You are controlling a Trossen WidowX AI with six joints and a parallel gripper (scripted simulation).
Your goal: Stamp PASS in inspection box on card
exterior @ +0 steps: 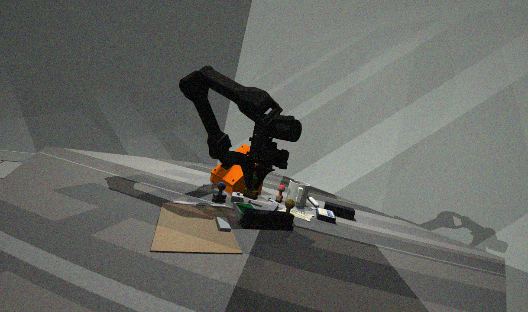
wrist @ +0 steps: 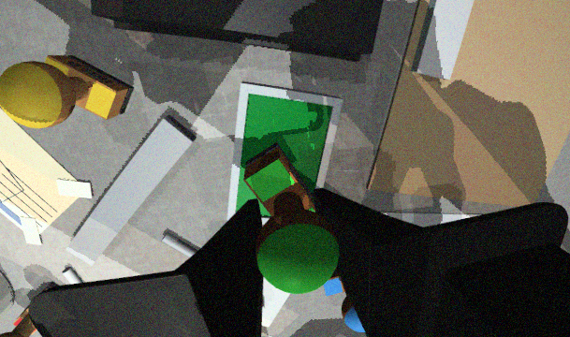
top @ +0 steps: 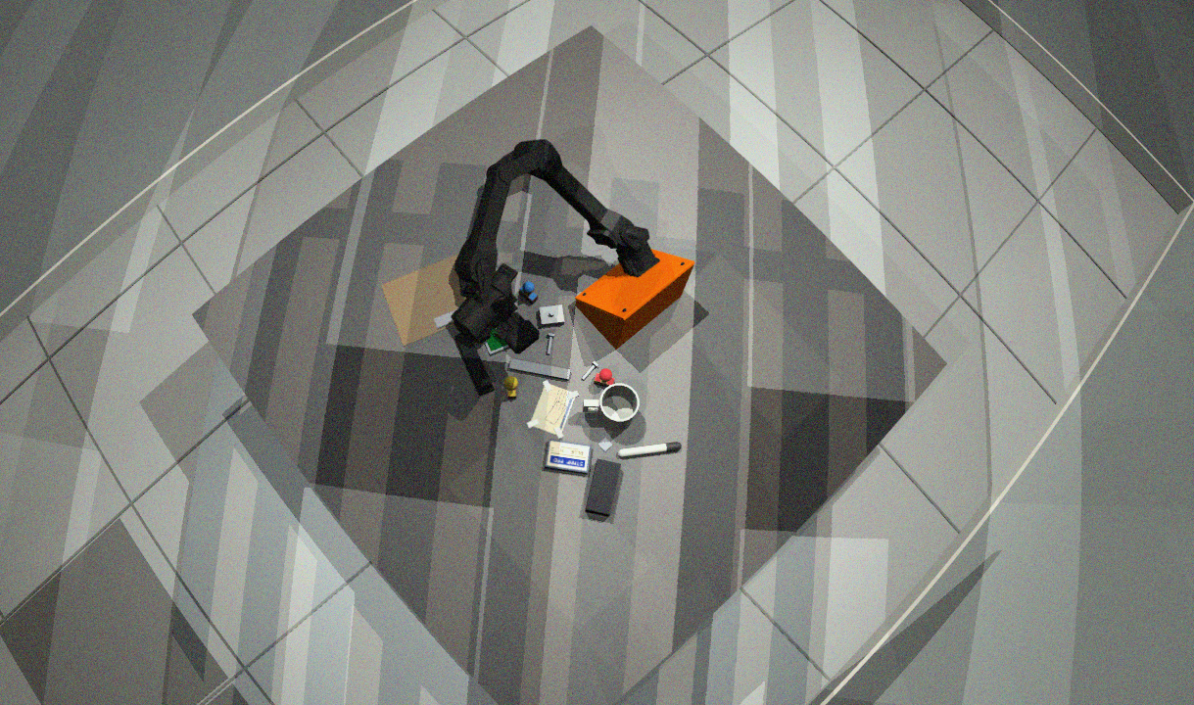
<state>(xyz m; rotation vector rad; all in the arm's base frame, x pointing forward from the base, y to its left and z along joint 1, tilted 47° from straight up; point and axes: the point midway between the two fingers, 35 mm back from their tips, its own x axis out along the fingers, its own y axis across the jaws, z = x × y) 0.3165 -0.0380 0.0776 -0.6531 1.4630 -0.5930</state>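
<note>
The green ink pad lies 70 mm below my gripper tip. Also, from my gripper tip: yellow-knobbed stamp 100 mm to the left, 60 mm ahead, 50 mm below; then blue-knobbed stamp 100 mm behind, 50 mm below, 40 mm to the right; then green-knobbed stamp right at my gripper tip.
</note>
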